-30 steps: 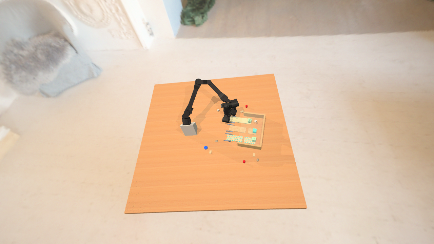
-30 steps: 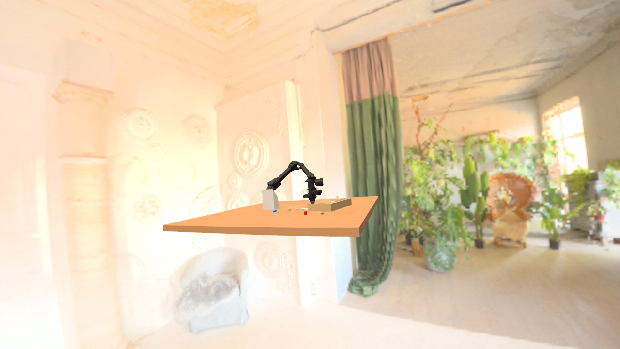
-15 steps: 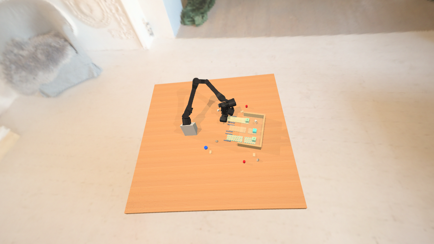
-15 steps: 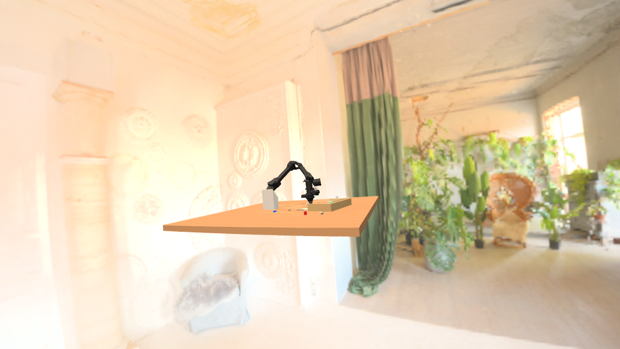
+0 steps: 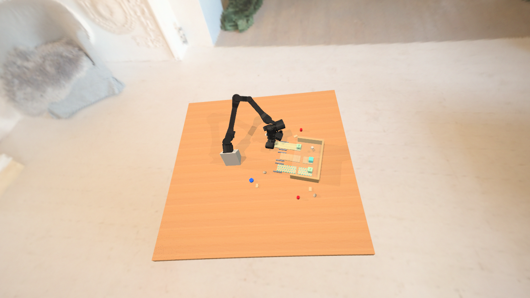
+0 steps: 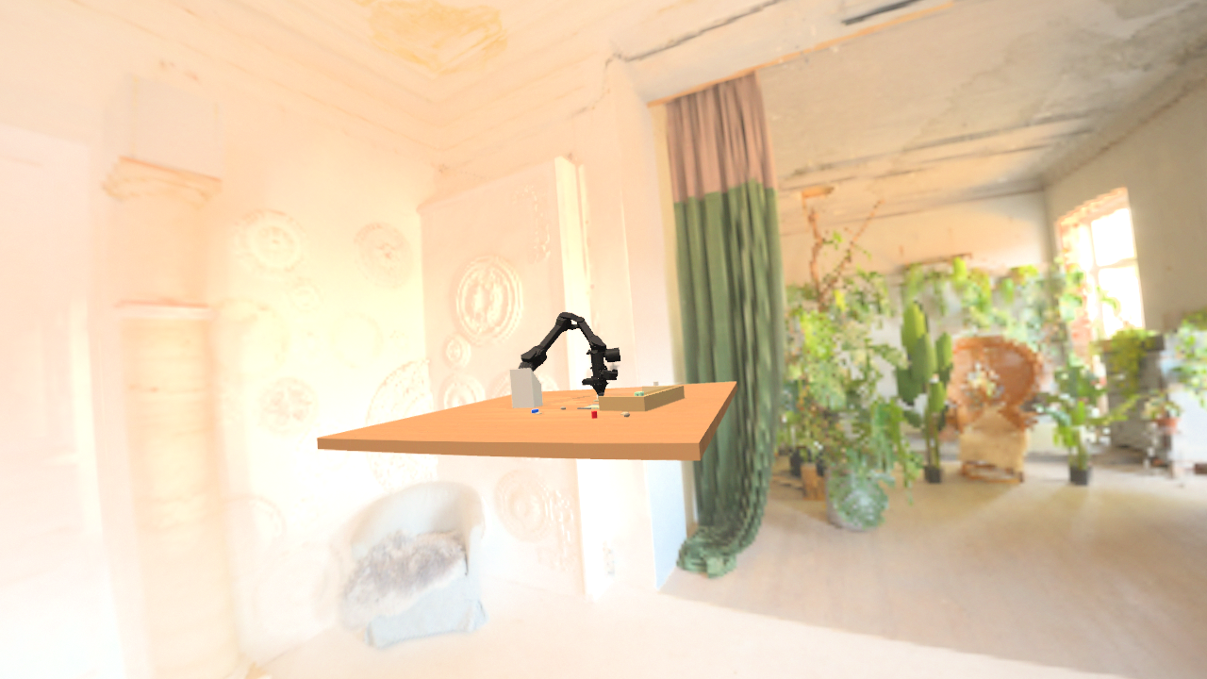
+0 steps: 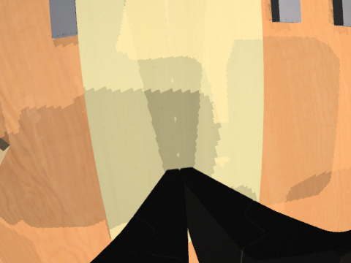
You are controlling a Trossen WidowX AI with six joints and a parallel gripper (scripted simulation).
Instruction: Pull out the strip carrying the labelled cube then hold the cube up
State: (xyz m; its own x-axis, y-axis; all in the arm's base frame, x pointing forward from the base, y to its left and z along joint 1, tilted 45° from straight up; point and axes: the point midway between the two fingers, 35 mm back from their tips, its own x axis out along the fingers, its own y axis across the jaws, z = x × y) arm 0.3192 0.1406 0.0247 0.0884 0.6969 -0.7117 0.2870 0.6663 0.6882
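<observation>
The pale yellow strip lies 90 mm ahead of my gripper tip and 30 mm to the right of it. Also, from my gripper tip: tan strip: 110 mm ahead, 140 mm to the right; then dotted strip: 80 mm ahead, 230 mm to the right.
</observation>
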